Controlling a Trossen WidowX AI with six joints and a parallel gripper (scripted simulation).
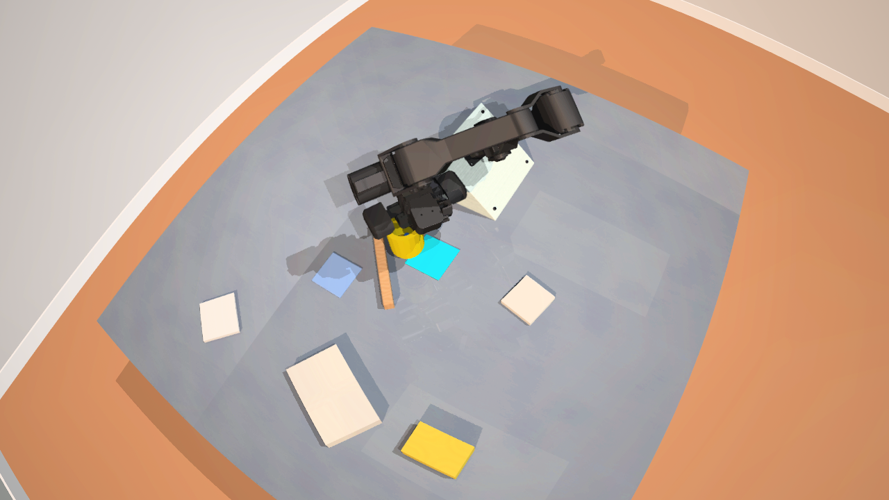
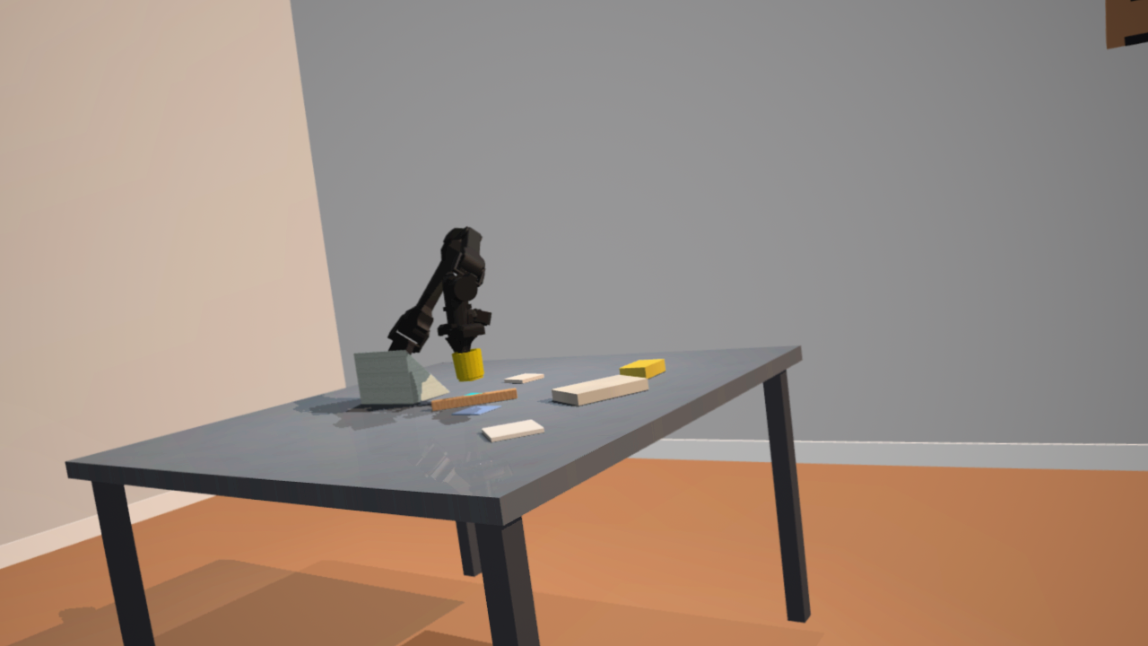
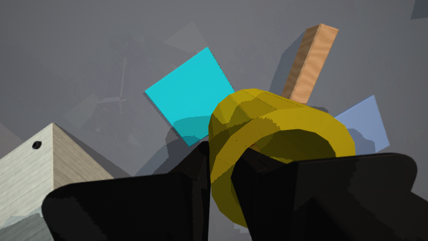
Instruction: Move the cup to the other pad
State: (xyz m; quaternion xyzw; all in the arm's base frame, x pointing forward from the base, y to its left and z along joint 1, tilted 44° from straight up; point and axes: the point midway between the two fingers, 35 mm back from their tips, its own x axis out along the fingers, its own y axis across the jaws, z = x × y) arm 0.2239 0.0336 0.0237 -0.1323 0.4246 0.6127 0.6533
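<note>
My gripper tip is now 10 mm past the cyan pad, 20 mm to the right of it and 90 mm above it. Also, from my gripper tip: wooden strip (70 mm ahead, 50 mm to the right, 80 mm below); then yellow cup (20 mm ahead, 10 mm to the right); then pale blue pad (150 mm ahead, 120 mm to the right, 90 mm below).
</note>
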